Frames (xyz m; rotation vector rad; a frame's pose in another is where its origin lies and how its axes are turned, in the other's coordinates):
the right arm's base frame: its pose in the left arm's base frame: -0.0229 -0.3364 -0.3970 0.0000 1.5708 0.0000
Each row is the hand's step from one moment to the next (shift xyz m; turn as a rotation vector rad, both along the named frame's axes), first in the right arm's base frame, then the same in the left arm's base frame.
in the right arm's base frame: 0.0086 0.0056 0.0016 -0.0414 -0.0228 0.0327
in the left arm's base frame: 0.0016 0.0056 -0.0086 0.0327 -0.0228 0.0414
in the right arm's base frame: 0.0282 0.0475 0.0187 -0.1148 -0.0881 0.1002
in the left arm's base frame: 0.0187 0.0475 -0.0282 0.1002 -0.0881 0.1148
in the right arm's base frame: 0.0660 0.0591 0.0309 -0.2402 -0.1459 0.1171
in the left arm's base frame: 0.0309 0.0591 -0.0660 0.1171 -0.1459 0.2402
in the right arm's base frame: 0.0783 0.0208 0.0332 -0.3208 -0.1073 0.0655
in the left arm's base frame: 0.0332 0.0208 -0.0783 0.0655 -0.1073 0.3208
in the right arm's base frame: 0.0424 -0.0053 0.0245 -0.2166 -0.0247 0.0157
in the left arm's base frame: 0.0245 -0.0053 -0.0424 0.0157 -0.0247 0.2166
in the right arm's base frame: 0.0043 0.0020 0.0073 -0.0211 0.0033 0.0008
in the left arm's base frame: 0.0073 0.0020 -0.0043 0.0008 0.0033 0.0211
